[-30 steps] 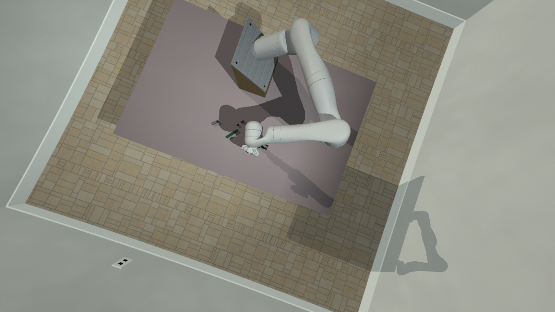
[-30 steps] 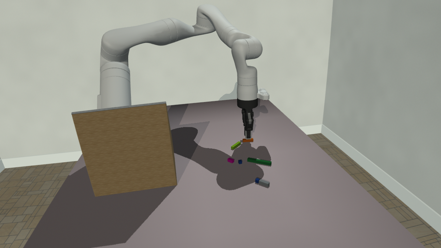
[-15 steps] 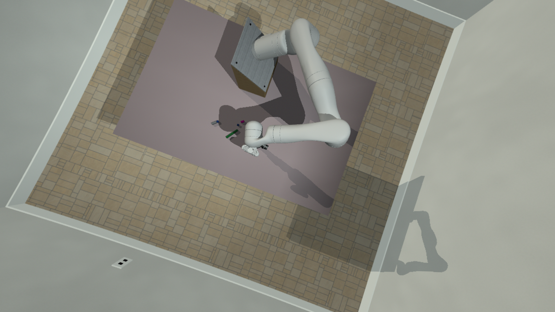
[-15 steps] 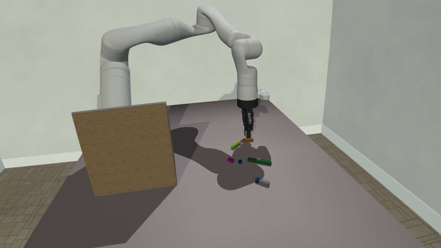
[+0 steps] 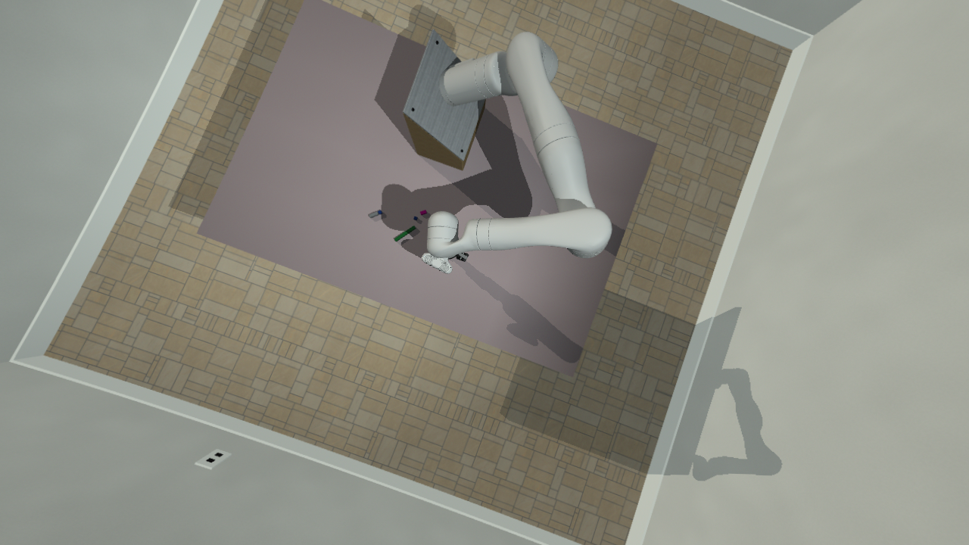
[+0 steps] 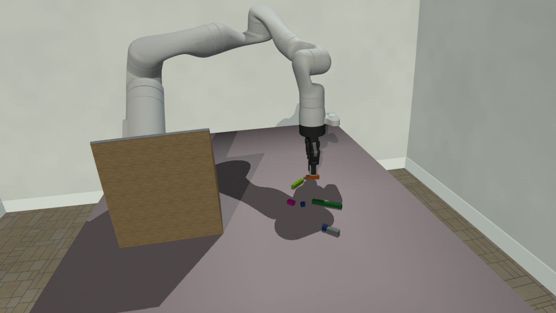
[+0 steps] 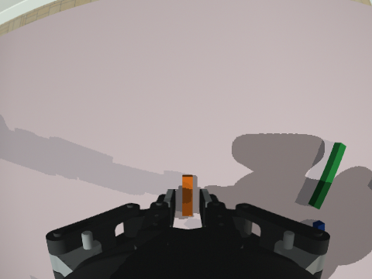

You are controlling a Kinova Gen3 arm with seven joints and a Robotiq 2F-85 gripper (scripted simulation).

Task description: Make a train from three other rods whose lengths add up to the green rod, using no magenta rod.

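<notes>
The orange rod lies 3 cm below my hand. From my hand the other things lie so: magenta rod 13 cm to the right, 10 cm behind, 3 cm below; green rod 16 cm to the right, 3 cm below, 1 cm behind; lime rod 5 cm behind, 3 cm to the right, 3 cm below.
</notes>
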